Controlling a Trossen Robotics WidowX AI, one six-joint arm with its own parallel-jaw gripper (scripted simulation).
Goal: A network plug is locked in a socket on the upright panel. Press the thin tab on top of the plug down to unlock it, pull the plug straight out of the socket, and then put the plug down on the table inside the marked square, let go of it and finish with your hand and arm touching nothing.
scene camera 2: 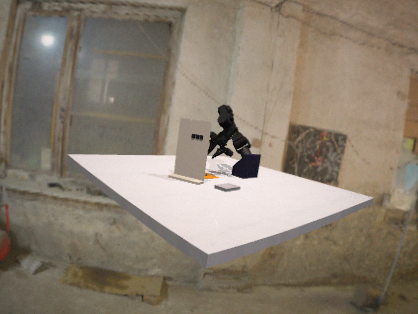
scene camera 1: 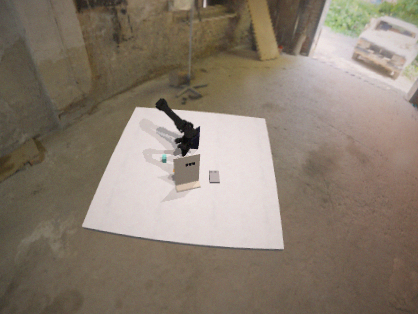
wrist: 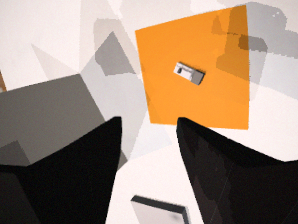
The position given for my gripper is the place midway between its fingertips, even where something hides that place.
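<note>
Scene camera 1 shows a grey panel [scene camera 1: 186,169]; scene camera 2 shows the panel [scene camera 2: 193,137] too. Visible in the wrist view are an orange square [wrist: 217,45] and my gripper [wrist: 149,124].
</note>
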